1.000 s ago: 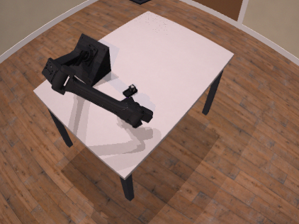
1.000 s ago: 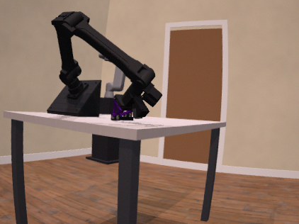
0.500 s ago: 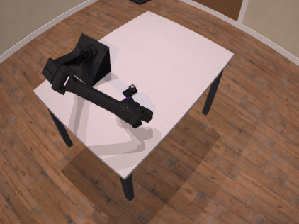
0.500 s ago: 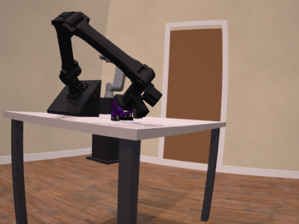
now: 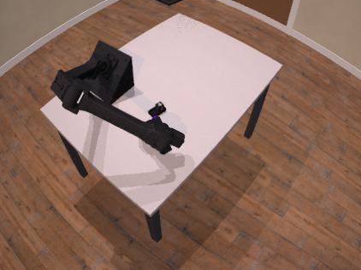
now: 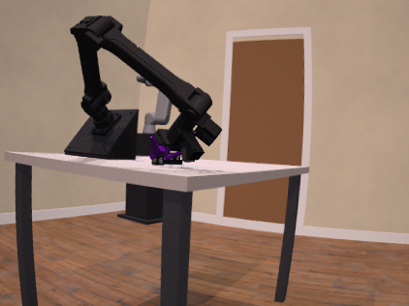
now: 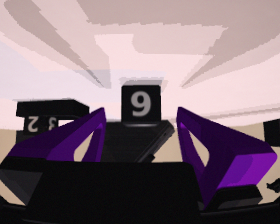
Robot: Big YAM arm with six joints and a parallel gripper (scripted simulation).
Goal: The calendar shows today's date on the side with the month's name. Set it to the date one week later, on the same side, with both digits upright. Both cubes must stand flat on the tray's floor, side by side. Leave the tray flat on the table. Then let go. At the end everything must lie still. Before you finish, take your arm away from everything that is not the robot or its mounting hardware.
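Right now the black date cube is 10 mm below my hand and 10 mm behind it. Round my hand: black tray (110 mm to the left, 40 mm behind, 20 mm below).
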